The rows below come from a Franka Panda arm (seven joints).
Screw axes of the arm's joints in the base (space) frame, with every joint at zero. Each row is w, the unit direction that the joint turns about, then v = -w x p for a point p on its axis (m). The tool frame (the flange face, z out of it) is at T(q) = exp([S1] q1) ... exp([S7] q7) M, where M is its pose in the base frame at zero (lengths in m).
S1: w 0 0 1 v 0 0 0
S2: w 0 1 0 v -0.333 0 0
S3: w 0 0 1 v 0 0 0
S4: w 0 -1 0 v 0.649 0 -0.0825
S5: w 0 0 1 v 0 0 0
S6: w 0 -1 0 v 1.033 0 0
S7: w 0 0 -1 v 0 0.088 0
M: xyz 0.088 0 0.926 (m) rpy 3.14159 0 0 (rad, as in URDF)
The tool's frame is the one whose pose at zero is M.
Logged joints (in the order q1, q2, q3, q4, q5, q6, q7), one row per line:
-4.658, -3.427, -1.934, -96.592, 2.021, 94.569, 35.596
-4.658, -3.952, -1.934, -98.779, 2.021, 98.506, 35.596
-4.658, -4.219, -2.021, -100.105, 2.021, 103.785, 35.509
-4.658, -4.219, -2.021, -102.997, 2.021, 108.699, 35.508
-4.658, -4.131, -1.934, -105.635, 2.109, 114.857, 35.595
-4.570, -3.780, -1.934, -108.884, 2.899, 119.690, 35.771
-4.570, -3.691, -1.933, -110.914, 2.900, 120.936, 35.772
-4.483, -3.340, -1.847, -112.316, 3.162, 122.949, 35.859
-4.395, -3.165, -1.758, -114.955, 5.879, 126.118, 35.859
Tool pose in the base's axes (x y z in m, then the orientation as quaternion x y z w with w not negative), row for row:
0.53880, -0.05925, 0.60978, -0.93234, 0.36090, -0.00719, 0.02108
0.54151, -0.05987, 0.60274, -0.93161, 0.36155, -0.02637, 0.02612
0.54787, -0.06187, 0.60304, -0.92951, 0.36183, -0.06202, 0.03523
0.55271, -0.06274, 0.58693, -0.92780, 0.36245, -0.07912, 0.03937
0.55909, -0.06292, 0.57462, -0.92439, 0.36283, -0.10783, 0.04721
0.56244, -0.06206, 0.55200, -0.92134, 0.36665, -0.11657, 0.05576
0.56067, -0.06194, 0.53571, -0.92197, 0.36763, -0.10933, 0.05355
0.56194, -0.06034, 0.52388, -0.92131, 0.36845, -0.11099, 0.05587
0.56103, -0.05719, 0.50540, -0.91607, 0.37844, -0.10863, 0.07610
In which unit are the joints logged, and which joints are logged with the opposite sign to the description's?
The joints are logged in degrees. Opposite sign: none.
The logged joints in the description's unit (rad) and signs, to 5 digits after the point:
-0.08130, -0.05981, -0.03375, -1.68585, 0.03527, 1.65054, 0.62127
-0.08130, -0.06898, -0.03375, -1.72402, 0.03527, 1.71925, 0.62127
-0.08130, -0.07364, -0.03527, -1.74716, 0.03527, 1.81139, 0.61975
-0.08130, -0.07364, -0.03527, -1.79764, 0.03527, 1.89716, 0.61973
-0.08130, -0.07210, -0.03375, -1.84368, 0.03681, 2.00463, 0.62125
-0.07976, -0.06597, -0.03375, -1.90038, 0.05060, 2.08898, 0.62432
-0.07976, -0.06442, -0.03374, -1.93581, 0.05061, 2.11073, 0.62434
-0.07824, -0.05829, -0.03224, -1.96028, 0.05519, 2.14586, 0.62586
-0.07671, -0.05524, -0.03068, -2.00634, 0.10261, 2.20117, 0.62586

